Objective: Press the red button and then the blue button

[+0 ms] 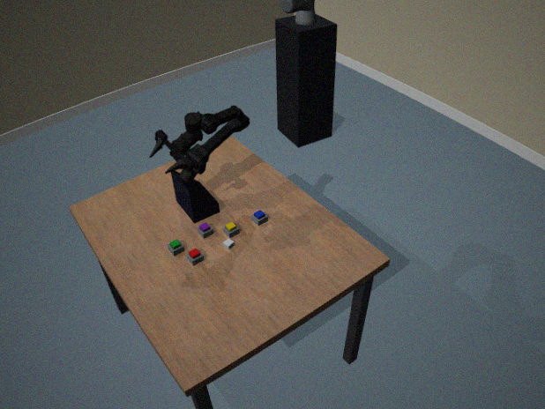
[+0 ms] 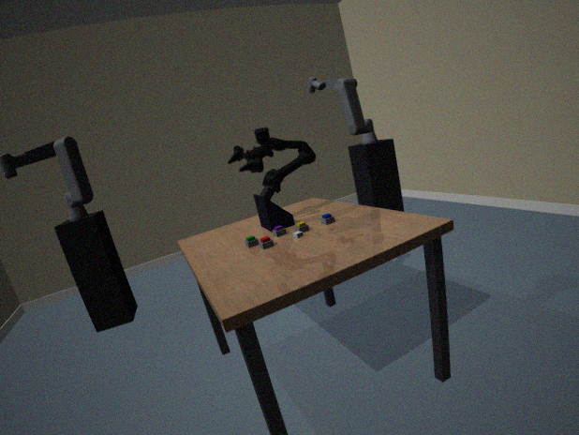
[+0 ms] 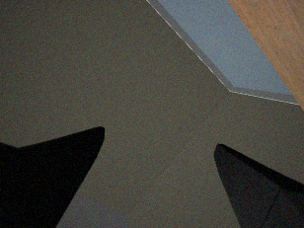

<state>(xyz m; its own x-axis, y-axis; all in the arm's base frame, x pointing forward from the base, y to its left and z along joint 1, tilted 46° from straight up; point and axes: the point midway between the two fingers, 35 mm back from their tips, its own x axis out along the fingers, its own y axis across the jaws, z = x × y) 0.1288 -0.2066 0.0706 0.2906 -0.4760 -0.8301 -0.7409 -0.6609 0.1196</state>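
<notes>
Right now my gripper tip is 310 mm above the red button, 180 mm short of it and 30 mm to the right of it. Round my gripper tip: green button 310 mm below, 100 mm ahead, 20 mm to the right; yellow button 310 mm below, 210 mm to the left, 120 mm ahead; purple button 310 mm below, 120 mm to the left, 70 mm ahead.
</notes>
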